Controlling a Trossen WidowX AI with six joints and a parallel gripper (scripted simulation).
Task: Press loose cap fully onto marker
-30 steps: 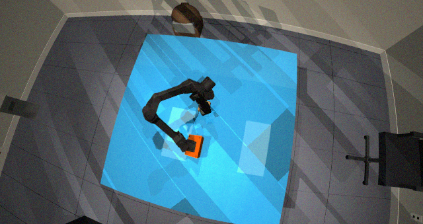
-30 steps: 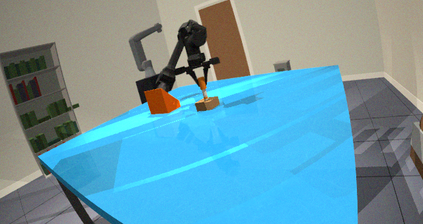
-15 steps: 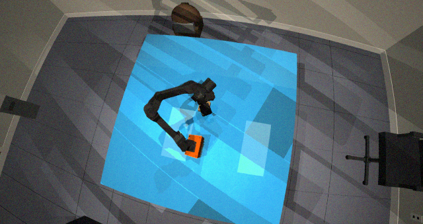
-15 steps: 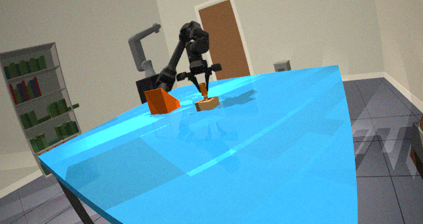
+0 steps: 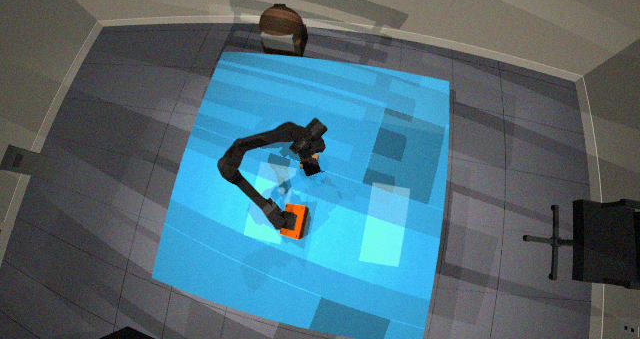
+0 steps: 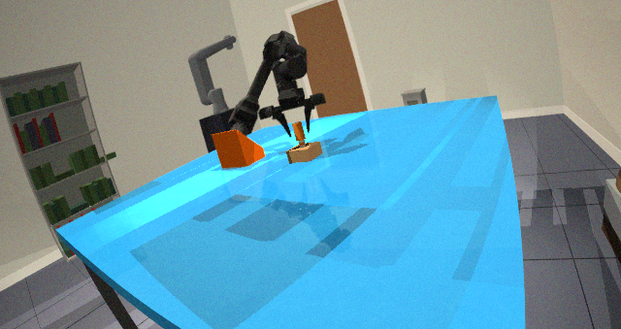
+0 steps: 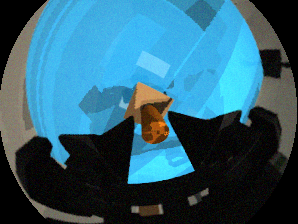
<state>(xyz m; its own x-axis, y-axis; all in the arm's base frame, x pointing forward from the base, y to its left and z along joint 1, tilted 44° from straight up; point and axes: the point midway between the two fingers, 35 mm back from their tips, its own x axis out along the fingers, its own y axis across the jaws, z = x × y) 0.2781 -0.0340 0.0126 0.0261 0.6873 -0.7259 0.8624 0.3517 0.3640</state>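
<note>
The orange cap lies 1 cm above my gripper tip. From my gripper tip the other things lie so: tan holder block: 5 cm below.
</note>
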